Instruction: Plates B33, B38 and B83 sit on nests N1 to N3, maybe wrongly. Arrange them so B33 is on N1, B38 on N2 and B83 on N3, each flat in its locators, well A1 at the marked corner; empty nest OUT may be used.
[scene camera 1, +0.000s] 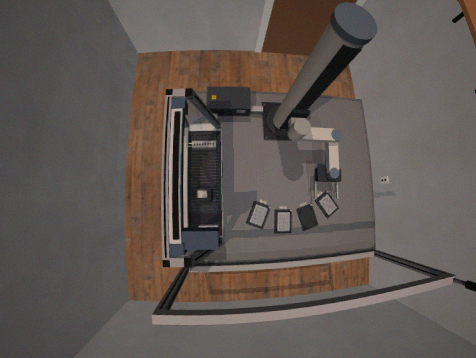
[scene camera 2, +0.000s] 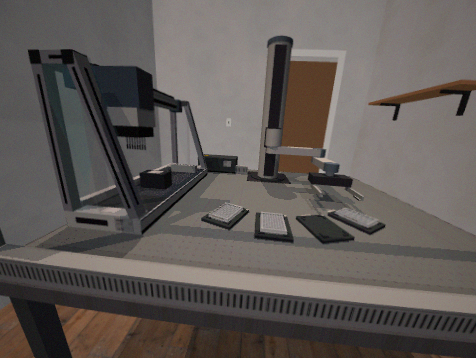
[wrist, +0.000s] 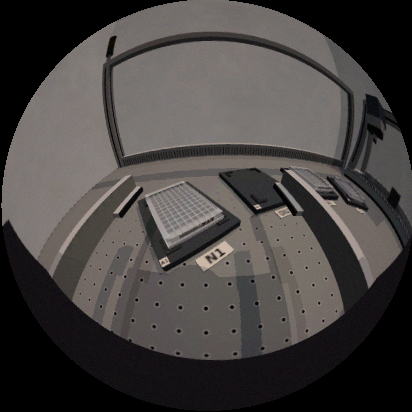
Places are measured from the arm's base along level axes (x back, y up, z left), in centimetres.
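Pixels of known places: gripper, fingertip midpoint: (scene camera 1: 326, 198) (scene camera 2: 341, 196) (wrist: 204, 177); arm's base, link origin: (scene camera 1: 282, 121) (scene camera 2: 267, 178).
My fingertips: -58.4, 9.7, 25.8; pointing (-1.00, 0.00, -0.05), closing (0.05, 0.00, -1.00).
Note:
For each thing: its top centre in the pictures, then the offset to it from my fingertips, as dx, dy, dz. "pt": a spot on its surface instead.
- nest N1, top centre: (wrist: 177, 206) (scene camera 2: 355, 217) (scene camera 1: 327, 204) -4.3, -6.8, +4.9
- pale plate, top centre: (wrist: 176, 201) (scene camera 2: 356, 215) (scene camera 1: 328, 204) -4.3, -5.8, +4.9
- N1's A1 mark, top centre: (wrist: 163, 261) +5.0, -7.2, +5.0
- Nest OUT, top centre: (wrist: 256, 179) (scene camera 2: 322, 224) (scene camera 1: 308, 217) -12.7, -6.6, -11.1
- dark box, surface spot: (scene camera 1: 228, 101) pt +67.2, +3.1, -66.0
My gripper (scene camera 1: 326, 197) (scene camera 2: 341, 198) (wrist: 204, 177) is open and empty. It hangs above the table on the arm's side of nest N1 (scene camera 1: 328, 215) (wrist: 197, 242), turned at an angle to it. A pale plate (scene camera 1: 327, 203) (scene camera 2: 356, 217) (wrist: 182, 210) lies on N1; its code is not legible. N1's A1 mark (wrist: 164, 262) is at its near left corner in the wrist view. Nest OUT (scene camera 1: 307, 217) (scene camera 2: 325, 228) (wrist: 247, 187) is bare. Beyond it, one plate (scene camera 1: 283, 221) (scene camera 2: 273, 223) (wrist: 310, 177) and another plate (scene camera 1: 258, 214) (scene camera 2: 227, 212) (wrist: 348, 189) lie on dark nests, codes unreadable.
The arm's column (scene camera 1: 315, 65) (scene camera 2: 278, 100) stands at the back of the table. A framed pipetting machine (scene camera 1: 176, 175) (scene camera 2: 102, 145) stands at the left. A dark box (scene camera 1: 228, 101) (scene camera 2: 220, 163) is at the back. An open frame (scene camera 1: 300, 303) (wrist: 230, 36) extends beyond the front edge.

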